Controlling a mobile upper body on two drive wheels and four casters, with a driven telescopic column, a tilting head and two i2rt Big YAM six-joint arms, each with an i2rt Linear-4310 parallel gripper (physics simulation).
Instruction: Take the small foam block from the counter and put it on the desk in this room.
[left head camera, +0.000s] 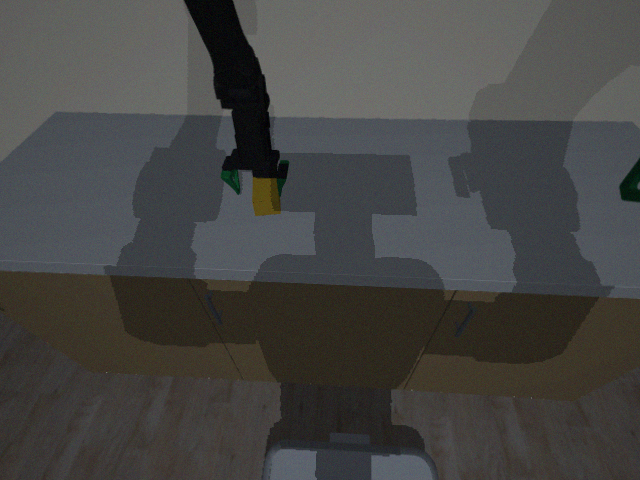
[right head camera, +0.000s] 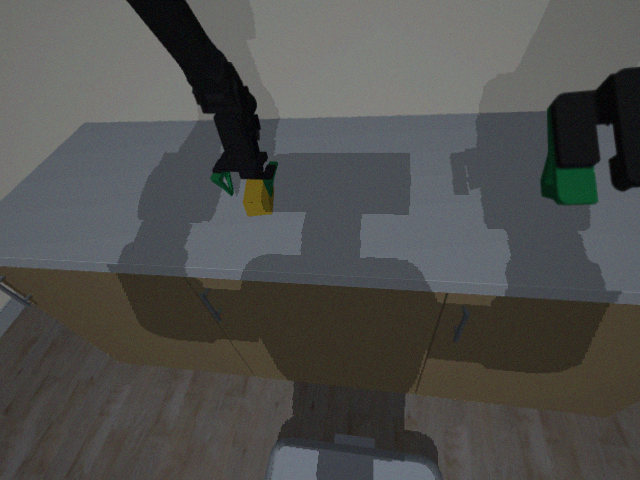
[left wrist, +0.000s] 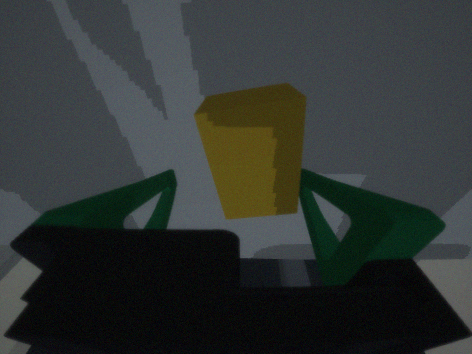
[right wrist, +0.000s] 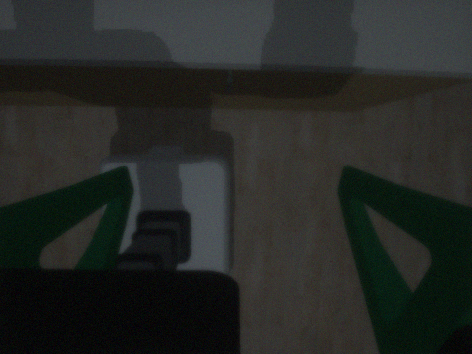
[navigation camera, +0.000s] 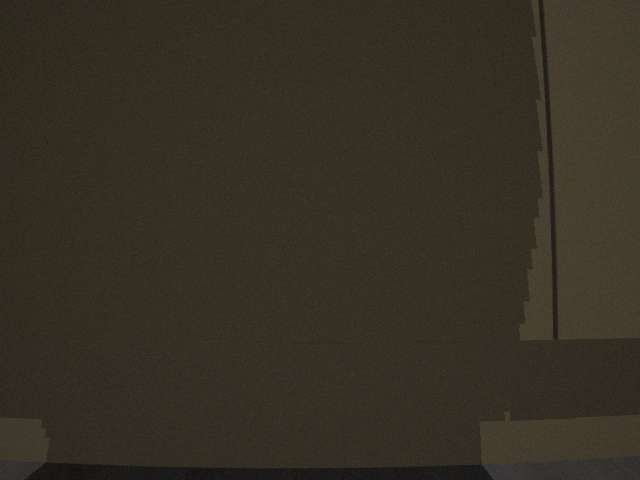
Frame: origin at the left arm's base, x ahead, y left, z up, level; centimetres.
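Where they show: left gripper, fingertip midpoint: (left head camera: 259, 193) (right head camera: 251, 194) (left wrist: 236, 176); right gripper, fingertip midpoint: (right head camera: 613, 185) (right wrist: 235, 178).
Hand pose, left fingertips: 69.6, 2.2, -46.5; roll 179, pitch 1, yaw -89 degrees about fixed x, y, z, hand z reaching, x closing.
Observation:
Each offset is from my left fingertips to the top centre of the thing, as dx, dy, dz. "pt": to the spot under its first point. Level surfaces: height alone.
The yellow foam block @(+1.0, -1.3, +1.0) (left head camera: 265, 200) (right head camera: 254, 201) (left wrist: 250, 160) stands on the grey counter @(dz -3.5) (left head camera: 103, 206) (right head camera: 77, 206) (right wrist: 425, 35). My left gripper (left head camera: 259, 194) (right head camera: 251, 194) (left wrist: 236, 176) is open at the block's wall side. In the left wrist view the block lies between the lines of the green fingertips, very near the right-hand one, with a wide gap to the left-hand one; contact cannot be told. My right gripper (right wrist: 235, 178) is open and empty, high up at the right; part of it shows at the right edge of both head views. The desk does not show.
Wooden cabinet doors @(pt -17.5, -19.1, -33.2) (left head camera: 336, 330) (right head camera: 351, 330) with metal handles (left head camera: 213, 308) (right head camera: 461, 324) form the counter's front, and fill most of the navigation view. A pale wall (left head camera: 361, 62) rises behind. My white base (left head camera: 294, 465) (right head camera: 299, 465) (right wrist: 205, 200) stands on the wood floor before the cabinet.

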